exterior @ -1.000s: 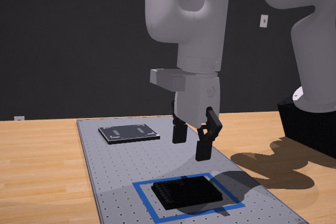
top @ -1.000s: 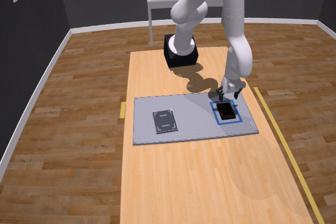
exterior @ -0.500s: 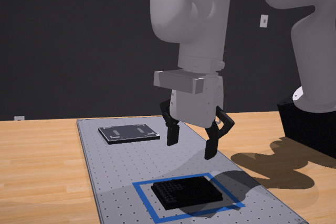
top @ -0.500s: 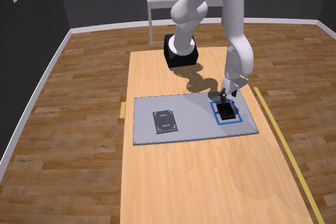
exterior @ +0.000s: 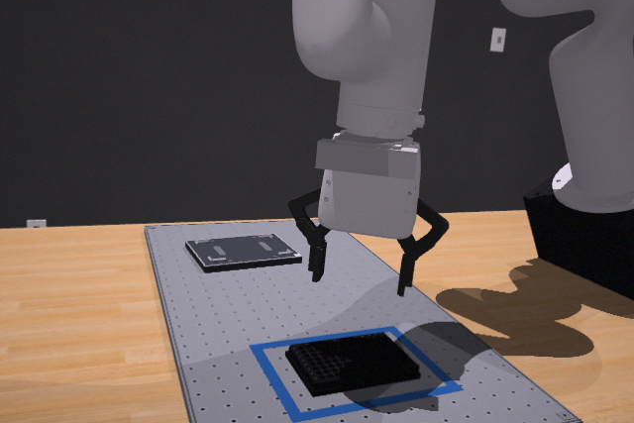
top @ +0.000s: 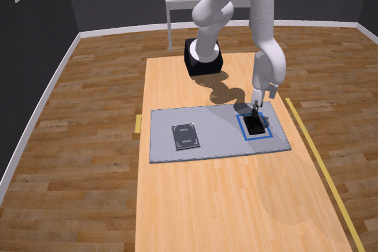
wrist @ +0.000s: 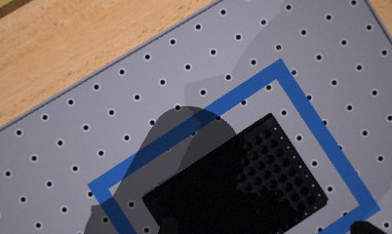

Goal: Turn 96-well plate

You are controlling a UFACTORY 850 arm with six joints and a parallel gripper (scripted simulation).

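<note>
The black 96-well plate is 100 mm below my hand. Also, from my hand: plate nest N1: 70 mm ahead, 360 mm to the right, 100 mm below.
</note>
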